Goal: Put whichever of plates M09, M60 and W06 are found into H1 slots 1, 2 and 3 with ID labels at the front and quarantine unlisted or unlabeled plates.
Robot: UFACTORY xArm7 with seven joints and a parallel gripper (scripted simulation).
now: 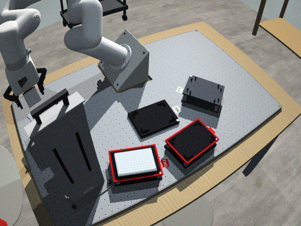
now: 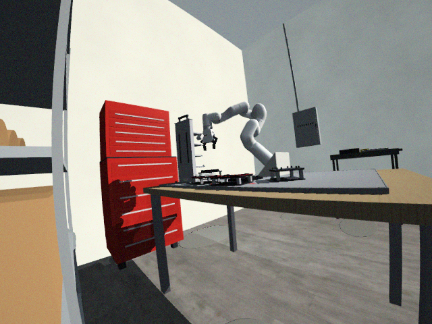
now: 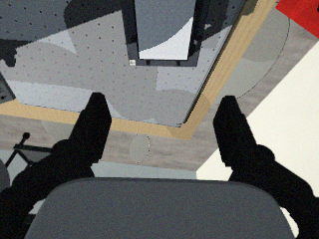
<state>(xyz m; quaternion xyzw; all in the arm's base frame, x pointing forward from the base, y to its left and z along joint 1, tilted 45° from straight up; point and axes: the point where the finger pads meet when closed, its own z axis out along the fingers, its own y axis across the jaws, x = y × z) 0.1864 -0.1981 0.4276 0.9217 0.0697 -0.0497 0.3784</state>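
The dark-framed plate is 18 cm below my hand and 1 cm ahead of it. Round my hand: handle: 27 cm ahead, 20 cm above, 4 cm to the left; then plate hotel H1: 27 cm ahead, 4 cm to the left, 4 cm below; then white well plate: 28 cm ahead, 24 cm to the left, 20 cm below.
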